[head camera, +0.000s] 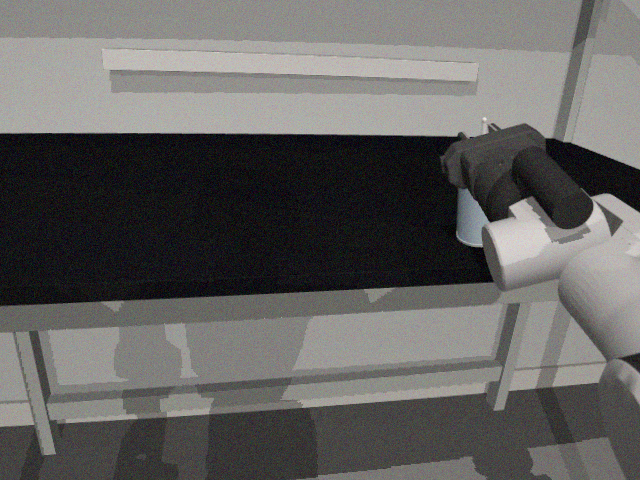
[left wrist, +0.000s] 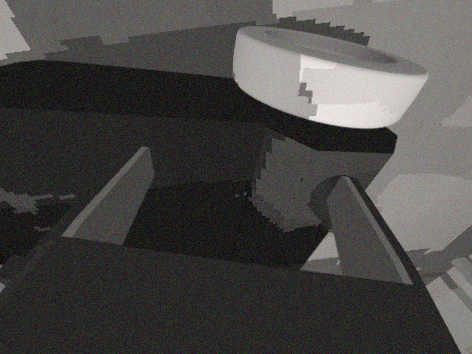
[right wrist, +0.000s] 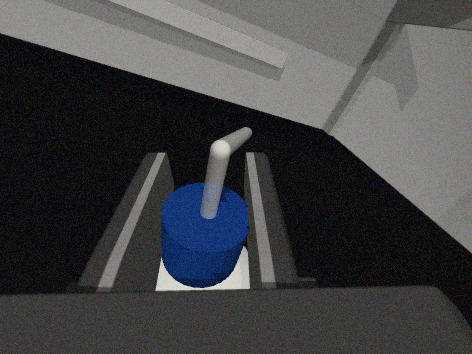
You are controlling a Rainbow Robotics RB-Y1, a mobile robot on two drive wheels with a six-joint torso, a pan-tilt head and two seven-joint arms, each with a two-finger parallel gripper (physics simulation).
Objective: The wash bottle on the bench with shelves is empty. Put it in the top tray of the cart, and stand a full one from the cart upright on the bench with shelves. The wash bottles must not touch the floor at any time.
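Frame: origin at the robot's base, x ahead, y left, z up, level; centimetres.
Seen in the pictures: left gripper, fingertip midpoint: (left wrist: pixel 243 174); right gripper, fingertip midpoint: (head camera: pixel 476 134) (right wrist: pixel 207 169).
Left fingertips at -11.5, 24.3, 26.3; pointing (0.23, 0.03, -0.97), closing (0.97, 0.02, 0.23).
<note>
A point is followed by its place in that frame, as x, y, z.
A wash bottle (head camera: pixel 471 222) @(51.1, -18.0, 95.1) (right wrist: pixel 202 240) @(51.2, -18.0, 106.0) with a pale blue body, a blue cap and a bent white nozzle is upright at the right of the head view, over the black top of the bench (head camera: pixel 232 206) @(60.5, 16.6, 91.4) (right wrist: pixel 75 125) @(79.8, 2.1, 91.4). My right gripper (head camera: pixel 478 132) @(54.9, -17.6, 106.3) (right wrist: pixel 207 168) @(54.9, -17.6, 106.3) is shut on it below the cap; the gripper and arm hide part of the body. Whether its base touches the bench top, I cannot tell. My left gripper (left wrist: pixel 243 174) @(-11.5, 24.3, 26.3) is open, with no object between its fingers. The cart does not show in these views.
A long pale rail (head camera: pixel 289 64) @(111.3, 13.9, 108.8) (right wrist: pixel 225 37) @(118.6, -14.2, 108.6) runs along the panel behind the bench top. A grey post (head camera: pixel 573 82) @(130.9, -60.5, 107.5) stands at its back right corner. In the left wrist view, a white round part (left wrist: pixel 320 90) sits on a large dark body (left wrist: pixel 125 135) @(-20.2, 20.6, 16.9) beyond the fingers.
</note>
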